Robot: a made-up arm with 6 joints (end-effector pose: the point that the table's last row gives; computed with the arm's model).
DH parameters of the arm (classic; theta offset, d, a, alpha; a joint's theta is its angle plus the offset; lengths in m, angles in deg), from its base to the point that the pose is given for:
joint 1: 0 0.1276 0 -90
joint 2: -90 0 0.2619 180
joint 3: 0 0 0 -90
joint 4: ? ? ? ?
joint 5: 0 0.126 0 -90
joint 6: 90 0 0 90
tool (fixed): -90 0 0 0
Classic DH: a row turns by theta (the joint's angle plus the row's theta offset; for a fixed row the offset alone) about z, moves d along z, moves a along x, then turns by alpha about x.
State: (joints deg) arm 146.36 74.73 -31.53 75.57 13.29 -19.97
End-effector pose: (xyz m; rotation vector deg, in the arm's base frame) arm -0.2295 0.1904 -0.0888 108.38 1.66 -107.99
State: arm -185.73 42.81 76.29 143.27 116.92 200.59
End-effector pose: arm -0.3630 -0.0651 0.5269 83.33 2.79 -107.14
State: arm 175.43 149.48 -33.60 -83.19 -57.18 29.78
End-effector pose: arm 0.1224 0.0052 0.0410 -110.63 60.90 -43.78
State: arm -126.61 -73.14 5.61 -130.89 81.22 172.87
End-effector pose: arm 0.1295 0.0360 0.4416 -2.15 1.98 -174.96
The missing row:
joint 4: 0 -0.2617 0 90
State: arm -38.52 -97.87 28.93 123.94 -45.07 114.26
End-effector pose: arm -0.3473 0.3664 0.2387 21.04 -109.48 124.79
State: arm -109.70 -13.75 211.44 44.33 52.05 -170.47
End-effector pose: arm -0.0228 0.2038 0.1343 -105.85 45.61 51.22
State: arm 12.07 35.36 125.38 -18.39 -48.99 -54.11
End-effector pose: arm 0.2120 -0.0769 0.6029 61.43 -23.58 46.47
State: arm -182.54 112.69 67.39 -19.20 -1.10 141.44
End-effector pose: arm -0.3906 0.1364 -0.1886 30.67 119.55 -67.63
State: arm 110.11 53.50 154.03 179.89 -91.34 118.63
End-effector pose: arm -0.1742 0.1092 0.5406 -94.38 74.86 -30.57
